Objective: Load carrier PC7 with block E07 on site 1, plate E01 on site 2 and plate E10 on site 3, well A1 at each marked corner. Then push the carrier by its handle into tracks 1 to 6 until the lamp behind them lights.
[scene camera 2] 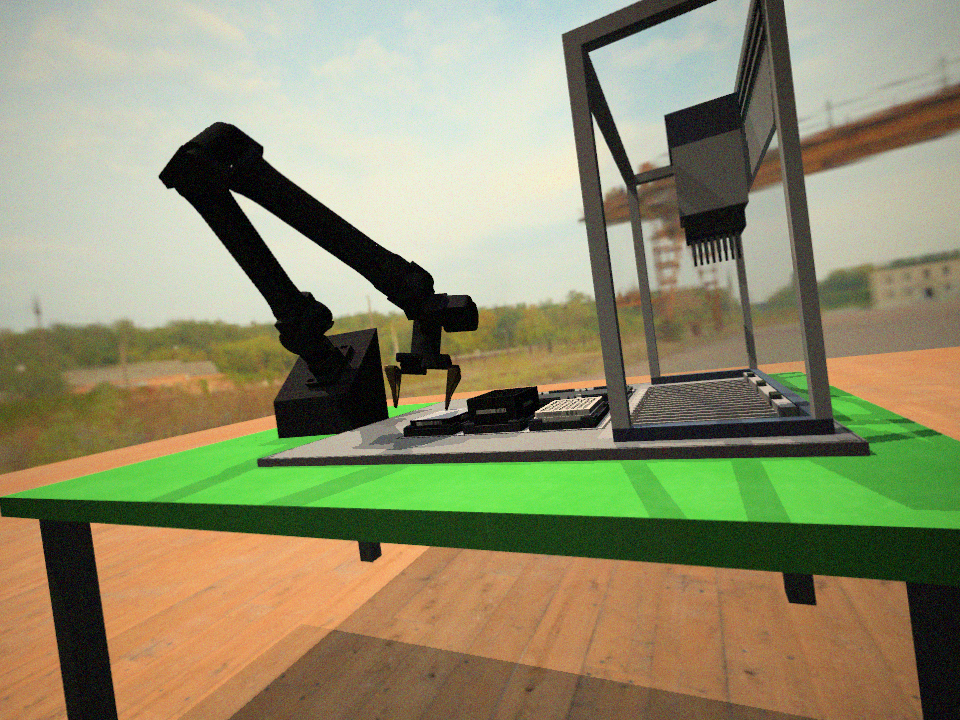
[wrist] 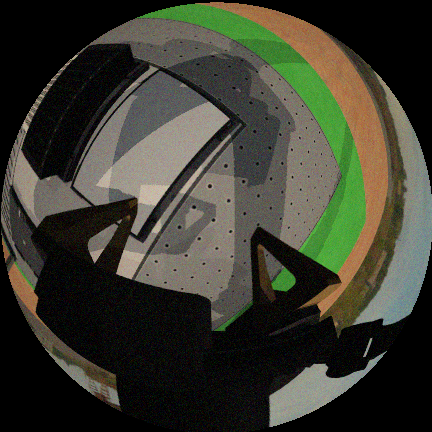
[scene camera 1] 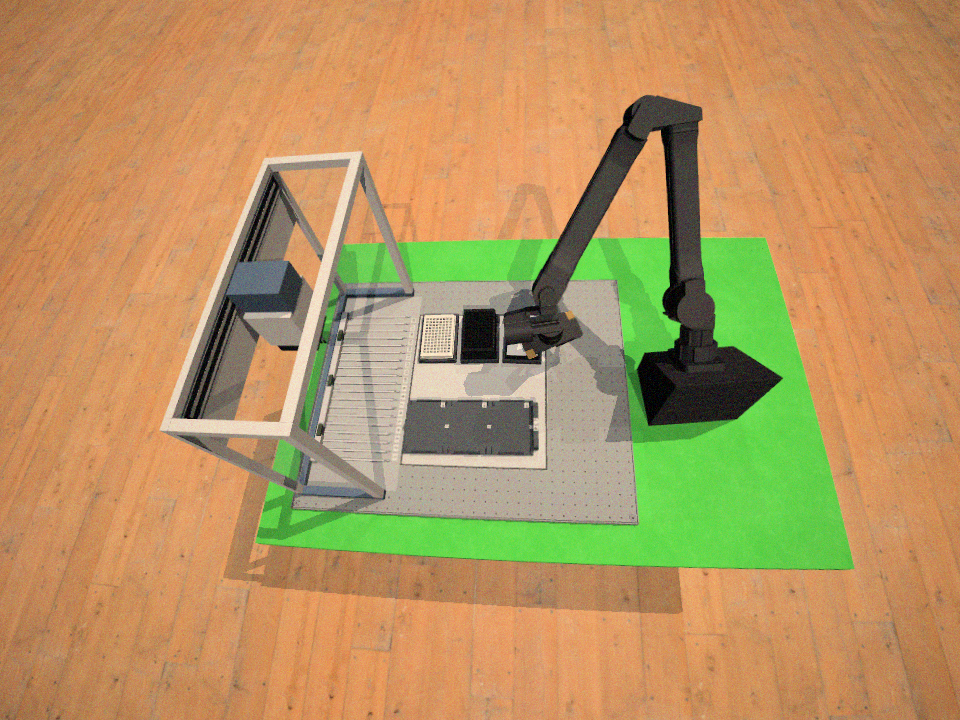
Labels:
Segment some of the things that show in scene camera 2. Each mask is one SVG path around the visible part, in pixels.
The gripper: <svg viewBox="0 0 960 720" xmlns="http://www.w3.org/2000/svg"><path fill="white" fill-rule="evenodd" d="M416 327L412 332L411 353L396 353L396 361L400 362L401 369L398 366L384 366L392 392L393 405L395 408L398 406L402 374L426 375L427 369L448 370L445 410L448 410L451 397L461 380L459 365L452 365L450 355L440 354L441 332L437 332L433 328L429 328L428 332L423 332L422 327Z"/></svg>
A dark carrier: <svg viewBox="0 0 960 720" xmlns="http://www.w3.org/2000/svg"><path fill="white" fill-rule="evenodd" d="M607 386L593 387L594 390L586 388L586 390L582 391L581 389L579 391L564 389L549 391L547 394L541 392L541 394L538 394L540 406L546 406L554 400L602 397L603 401L609 402Z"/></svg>

